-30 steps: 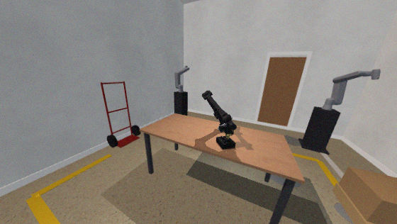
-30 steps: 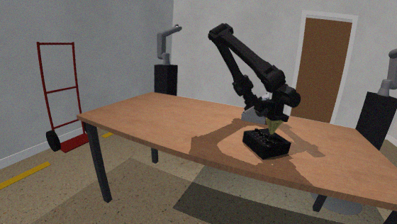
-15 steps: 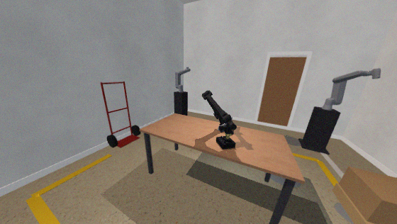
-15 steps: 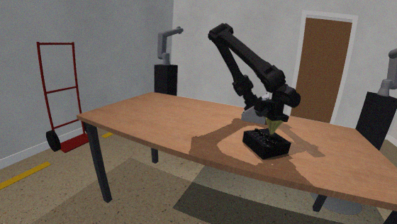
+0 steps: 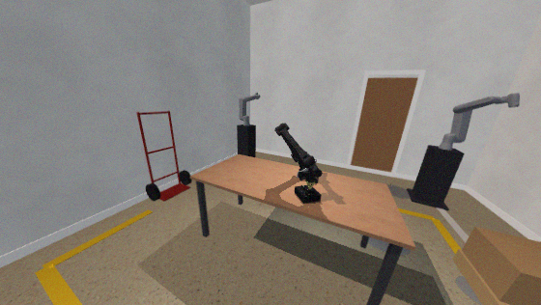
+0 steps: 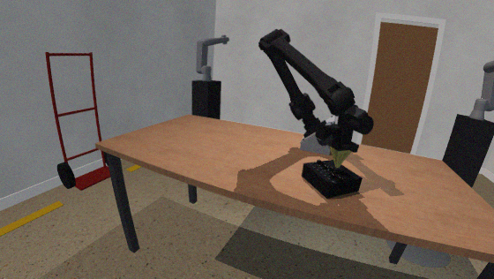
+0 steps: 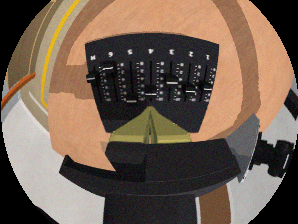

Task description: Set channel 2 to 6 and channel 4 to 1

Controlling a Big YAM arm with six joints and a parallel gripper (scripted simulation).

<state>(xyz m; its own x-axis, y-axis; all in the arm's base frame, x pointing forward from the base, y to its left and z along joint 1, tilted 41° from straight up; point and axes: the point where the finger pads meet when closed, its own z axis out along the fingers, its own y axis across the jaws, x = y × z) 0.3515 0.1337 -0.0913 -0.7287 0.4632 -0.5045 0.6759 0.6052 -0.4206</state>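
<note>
My hand is 20 mm short of the fader cap, 20 mm to the left of it and 10 mm above it.
</note>
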